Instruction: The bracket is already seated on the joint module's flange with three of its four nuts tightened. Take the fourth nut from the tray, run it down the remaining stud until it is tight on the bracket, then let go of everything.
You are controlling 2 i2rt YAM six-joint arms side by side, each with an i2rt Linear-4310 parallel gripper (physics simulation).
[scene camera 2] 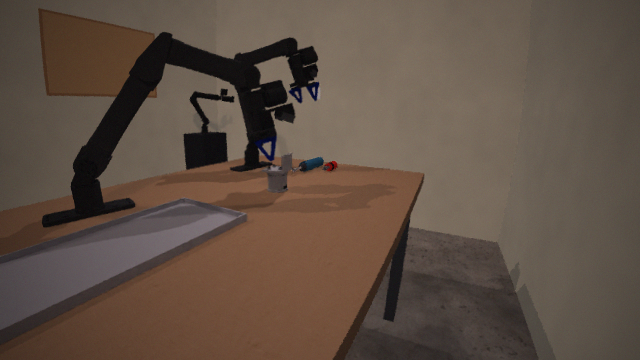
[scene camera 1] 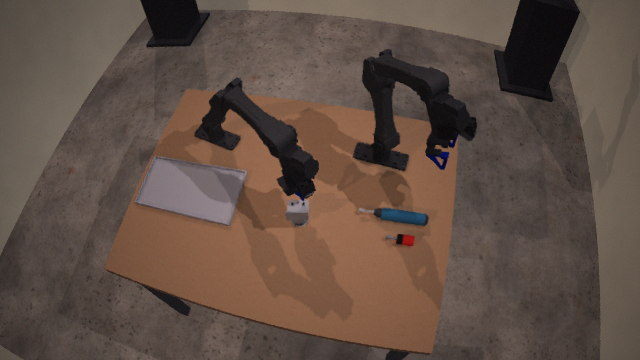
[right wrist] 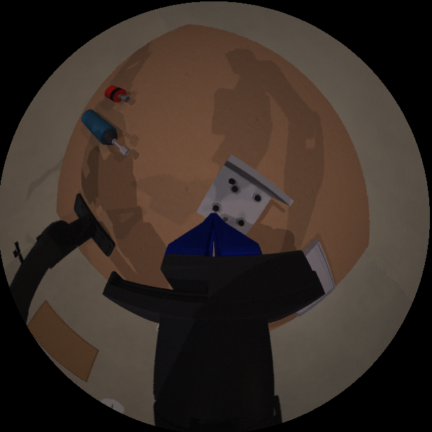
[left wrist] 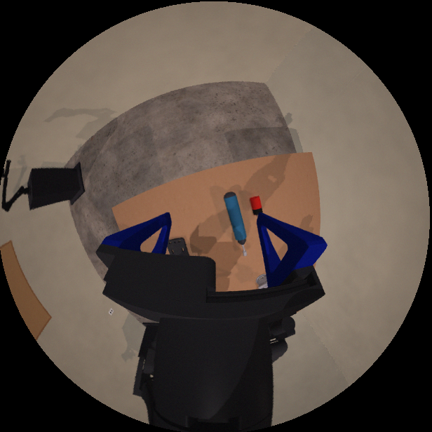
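Seen in the pictures: left gripper, fingertip midpoint: (scene camera 2: 308,101) (scene camera 1: 447,158); right gripper, fingertip midpoint: (scene camera 2: 271,160) (scene camera 1: 302,199); left arm's base, origin of the base link: (scene camera 2: 252,167) (scene camera 1: 381,157); right arm's base, origin of the base link: (scene camera 2: 91,212) (scene camera 1: 217,136).
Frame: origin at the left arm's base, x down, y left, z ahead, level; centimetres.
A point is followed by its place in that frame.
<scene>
The grey bracket (scene camera 1: 298,215) @(x -9.1, y -18.4, z 35.2 cm) (scene camera 2: 287,161) @(x -9.0, y -19.4, z 35.5 cm) (right wrist: 245,204) sits on the joint module (scene camera 2: 277,181) @(x -3.3, y -22.2, z 33.9 cm), its plate upright on one side. Several dark nuts or stud ends show on its flat face in the right wrist view; which stud is bare is too small to tell. My right gripper (scene camera 1: 302,198) @(x -8.6, y -19.2, z 29.2 cm) (scene camera 2: 271,159) @(x -8.6, y -19.2, z 29.2 cm) (right wrist: 213,217) is shut and empty, its tips just over the bracket's near edge; contact is unclear. My left gripper (scene camera 1: 447,156) @(x -28.8, y 22.0, z 14.3 cm) (scene camera 2: 308,100) @(x -28.8, y 22.0, z 14.3 cm) (left wrist: 213,216) is open and empty, high near the table's right edge. The tray (scene camera 1: 190,191) @(x -0.4, y -62.7, z 34.5 cm) (scene camera 2: 125,250) @(x -0.4, y -65.3, z 36.3 cm) (right wrist: 320,267) shows no visible nut.
A blue driver (scene camera 1: 402,216) @(x -3.9, y 13.0, z 23.5 cm) (scene camera 2: 312,164) @(x -2.6, y 10.2, z 24.9 cm) (left wrist: 235,217) (right wrist: 98,126) lies on the table (scene camera 1: 225,280) @(x 0.0, y -35.8, z 61.5 cm), right of the module in scene camera 1. A shorter red driver (scene camera 1: 406,240) @(x -3.2, y 16.5, z 31.3 cm) (scene camera 2: 331,165) @(x -2.5, y 13.4, z 32.1 cm) (left wrist: 256,204) (right wrist: 115,93) lies beside it.
</scene>
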